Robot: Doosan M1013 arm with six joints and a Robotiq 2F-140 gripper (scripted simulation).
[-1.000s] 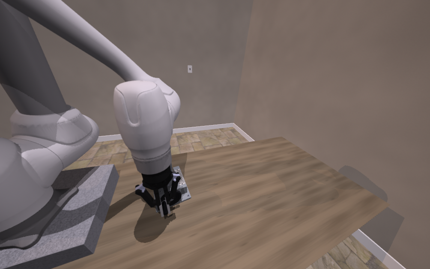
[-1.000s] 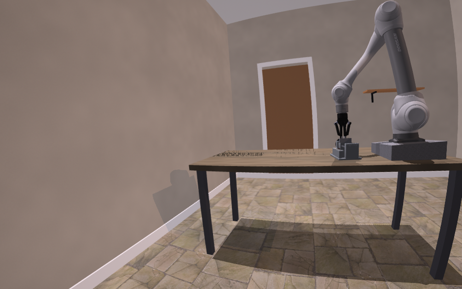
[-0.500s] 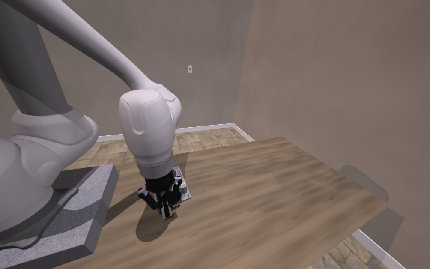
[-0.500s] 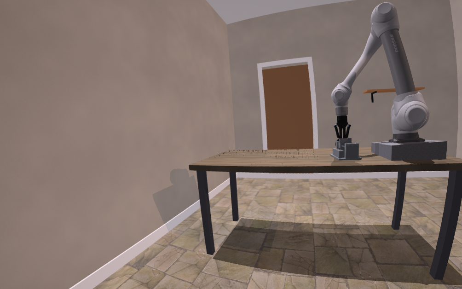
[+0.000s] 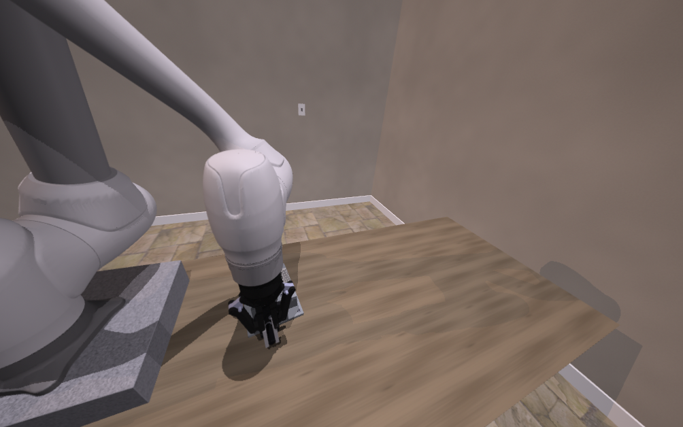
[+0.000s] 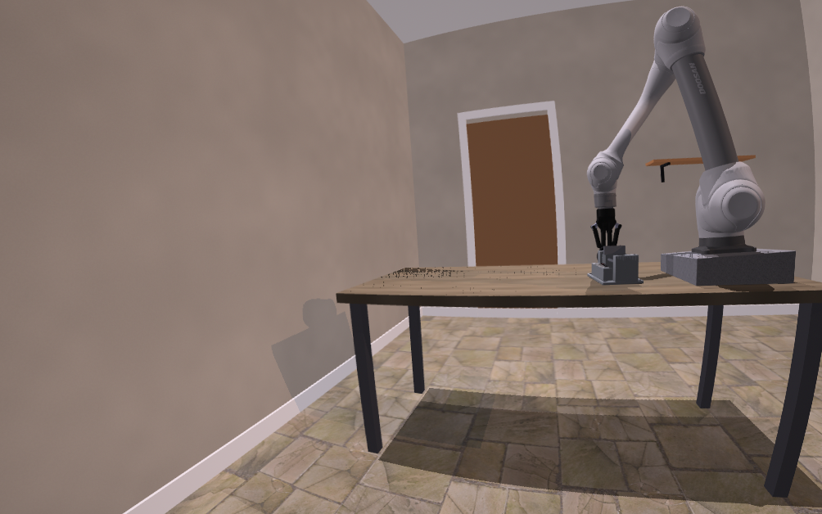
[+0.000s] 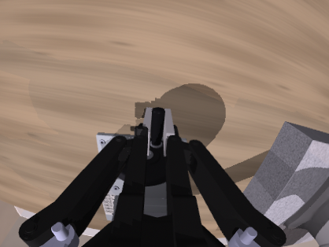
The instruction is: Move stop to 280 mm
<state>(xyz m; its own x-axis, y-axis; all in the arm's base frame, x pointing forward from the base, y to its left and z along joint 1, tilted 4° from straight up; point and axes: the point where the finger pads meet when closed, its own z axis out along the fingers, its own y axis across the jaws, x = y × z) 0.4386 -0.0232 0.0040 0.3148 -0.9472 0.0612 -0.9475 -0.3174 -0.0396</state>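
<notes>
My hand is 20 mm to the right of the handwheel and 10 mm above it.
</notes>
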